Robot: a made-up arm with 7 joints.
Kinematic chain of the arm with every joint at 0, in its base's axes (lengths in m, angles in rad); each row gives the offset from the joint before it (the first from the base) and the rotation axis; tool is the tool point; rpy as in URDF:
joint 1: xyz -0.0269 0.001 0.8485 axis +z
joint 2: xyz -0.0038 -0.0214 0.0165 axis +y
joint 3: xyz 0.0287 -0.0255 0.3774 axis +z
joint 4: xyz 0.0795 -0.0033 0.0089 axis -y
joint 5: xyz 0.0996 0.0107 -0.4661 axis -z
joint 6: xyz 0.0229 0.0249 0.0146 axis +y
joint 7: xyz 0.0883 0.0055 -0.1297 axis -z
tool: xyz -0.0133 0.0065 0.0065 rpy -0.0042 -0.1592 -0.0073
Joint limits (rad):
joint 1: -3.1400..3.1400
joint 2: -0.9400..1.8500
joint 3: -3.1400..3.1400
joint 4: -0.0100..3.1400
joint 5: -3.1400..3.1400
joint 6: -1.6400..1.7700
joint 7: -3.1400..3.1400
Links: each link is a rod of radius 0.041 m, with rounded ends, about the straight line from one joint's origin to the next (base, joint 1, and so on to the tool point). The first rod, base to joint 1, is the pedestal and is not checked.
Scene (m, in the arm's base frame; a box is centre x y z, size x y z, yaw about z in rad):
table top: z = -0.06
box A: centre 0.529 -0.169 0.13 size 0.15 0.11 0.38 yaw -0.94
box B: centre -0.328 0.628 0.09 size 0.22 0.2 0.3 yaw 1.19
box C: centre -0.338 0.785 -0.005 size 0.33 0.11 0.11 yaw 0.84
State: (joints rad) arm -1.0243 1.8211 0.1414 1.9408 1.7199 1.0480 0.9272
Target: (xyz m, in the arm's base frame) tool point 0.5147 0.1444 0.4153
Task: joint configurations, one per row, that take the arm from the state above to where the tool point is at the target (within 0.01 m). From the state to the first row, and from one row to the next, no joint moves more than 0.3 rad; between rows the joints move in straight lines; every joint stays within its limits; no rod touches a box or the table.
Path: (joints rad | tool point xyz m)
1: -0.9993 1.8301 0.1376 1.6662 1.7262 1.0855 1.0607 | 0.2617 -0.2873 0.0701
2: -0.9743 1.8391 0.1337 1.3917 1.7325 1.1230 1.1942 | 0.1773 -0.1350 0.0768
3: -0.9492 1.8481 0.1299 1.1171 1.7389 1.1605 1.3277 | 0.0862 0.0019 0.1300
4: -0.9063 1.7908 0.3633 1.1446 1.6822 1.1968 1.1851 | 0.2521 0.0475 0.1852
5: -0.8633 1.7336 0.5967 1.1720 1.6255 1.2330 1.0426 | 0.3984 0.0959 0.2824
6: -0.8203 1.6763 0.8301 1.1995 1.5688 1.2693 0.9000 | 0.5147 0.1444 0.4153

